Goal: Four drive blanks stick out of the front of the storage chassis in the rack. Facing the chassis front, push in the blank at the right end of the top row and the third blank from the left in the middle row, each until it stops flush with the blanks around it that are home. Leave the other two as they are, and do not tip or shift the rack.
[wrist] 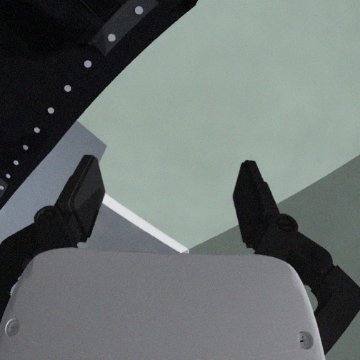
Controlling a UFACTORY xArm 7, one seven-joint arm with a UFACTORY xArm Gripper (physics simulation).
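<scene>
The rack (pixel 30 100) shows as a black upright with a slanting line of pale round holes or studs, at the upper left of the wrist view. A dark grey bracket (pixel 122 26) is on it near the top. The chassis is at most a very dark area at the upper left corner; its drive blanks cannot be made out. My gripper (pixel 168 175) is open, with nothing between its fingers. It is to the right of the rack's edge in the view, with wall and floor behind it. The left finger shows closest to the rack; no contact can be seen.
A pale green wall (pixel 200 100) fills the middle and right of the view. A white skirting strip (pixel 145 223) runs along its foot. A blue-grey surface (pixel 50 172) shows beside the rack. A darker green wall section (pixel 325 210) is at the lower right.
</scene>
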